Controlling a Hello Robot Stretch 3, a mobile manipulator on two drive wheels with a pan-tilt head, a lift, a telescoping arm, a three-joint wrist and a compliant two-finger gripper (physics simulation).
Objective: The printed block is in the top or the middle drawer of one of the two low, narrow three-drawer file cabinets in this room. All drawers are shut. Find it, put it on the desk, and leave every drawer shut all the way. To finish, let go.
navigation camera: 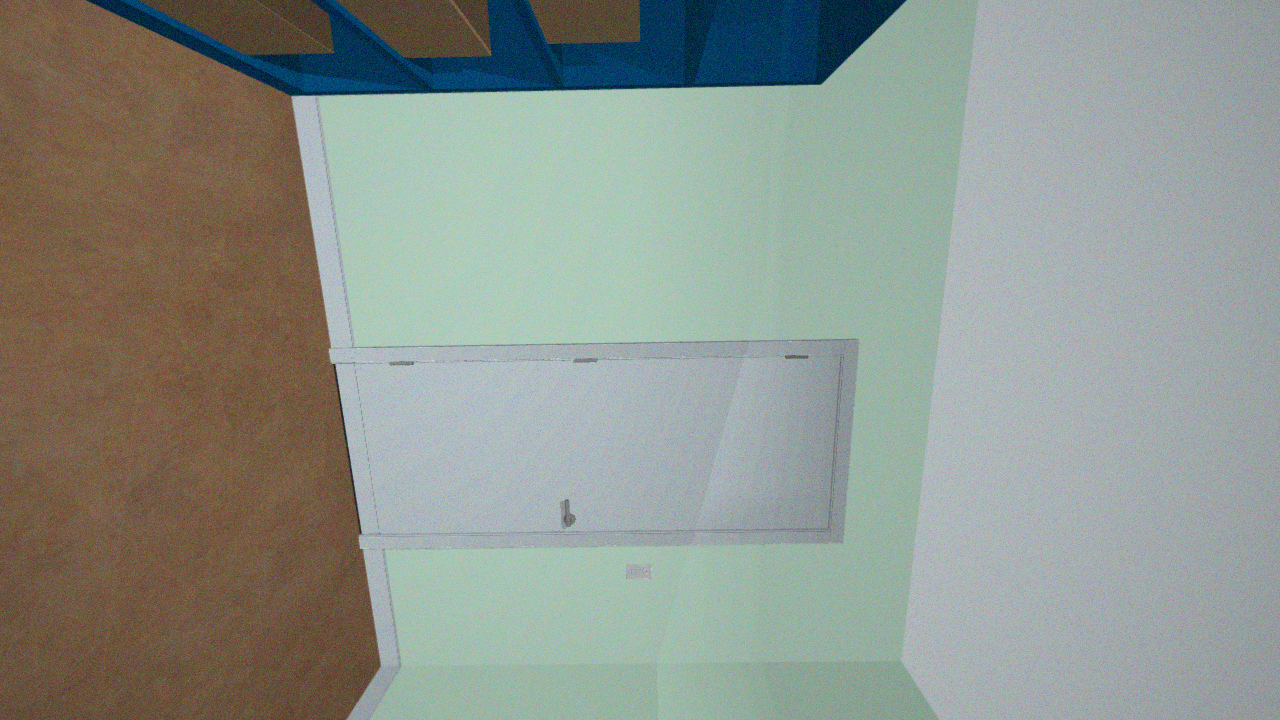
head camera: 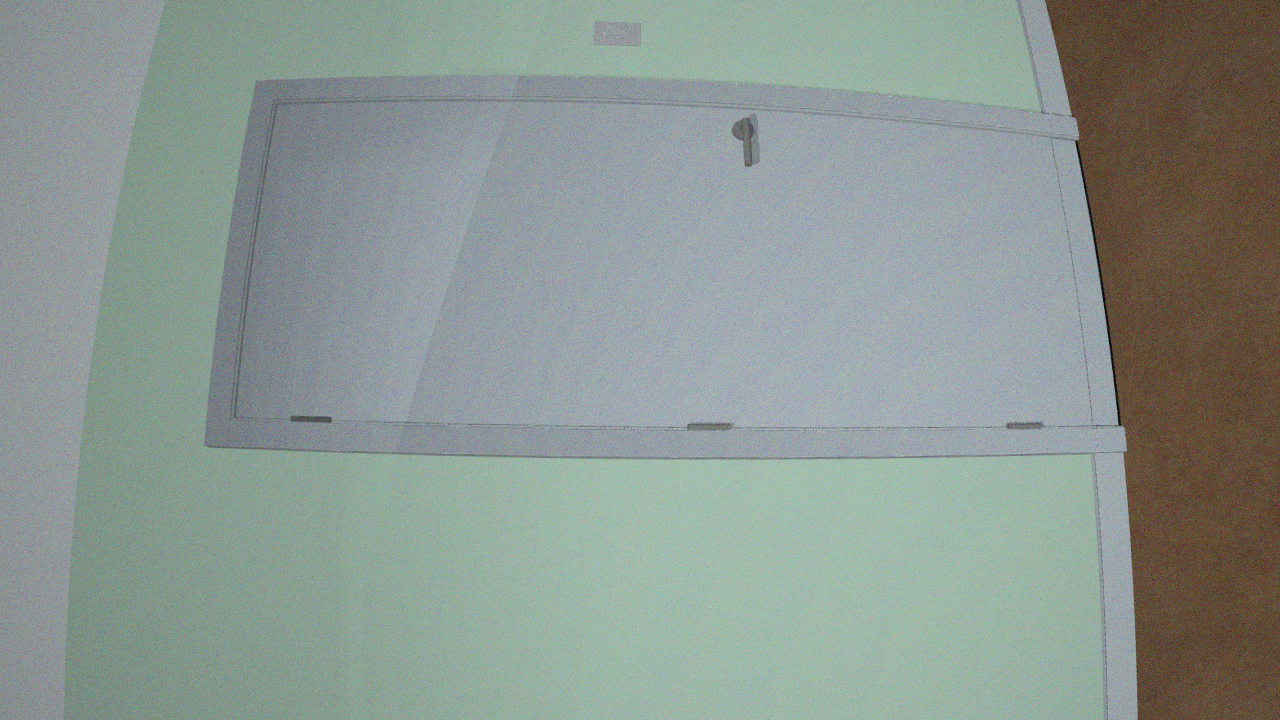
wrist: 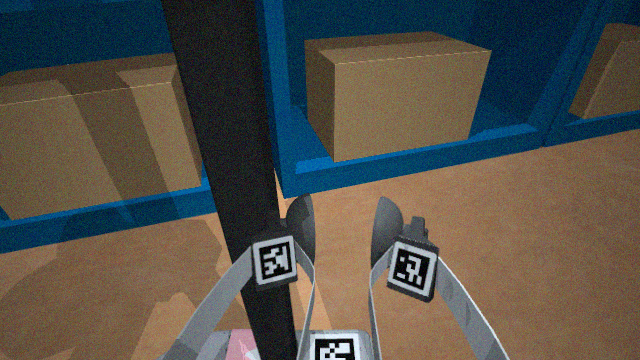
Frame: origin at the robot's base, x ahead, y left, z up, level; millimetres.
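Where they show: gripper, between the fingertips: point(wrist: 343, 220).
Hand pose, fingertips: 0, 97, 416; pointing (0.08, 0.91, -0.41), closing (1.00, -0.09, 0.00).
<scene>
After its pixels a point has its place, as x, y, z.
My gripper point(wrist: 343, 220) @[-1, 97, 416] shows in the wrist view, its two rounded fingertips apart with floor visible between them. It is open and holds nothing. A black upright post, which looks like my own mast, stands just left of the fingers. The printed block, the two file cabinets and the desk do not show in the head, navigation or wrist view.
A blue shelf unit point(wrist: 410, 167) point(navigation camera: 554, 88) holds cardboard boxes point(wrist: 405, 100) point(navigation camera: 590, 22). A grey door point(head camera: 626, 268) @[2029, -132, 1197] point(navigation camera: 554, 438) @[2024, -117, 879] with a lever handle point(head camera: 747, 143) @[2065, -429, 926] point(navigation camera: 566, 514) @[2067, -438, 921] is shut in the green wall point(head camera: 626, 555) @[1873, 463, 1196] point(navigation camera: 554, 223) @[1799, 717, 924]. The floor point(head camera: 1190, 358) @[1672, 31, 1] point(navigation camera: 161, 358) @[1259, 170, 0] is brown.
</scene>
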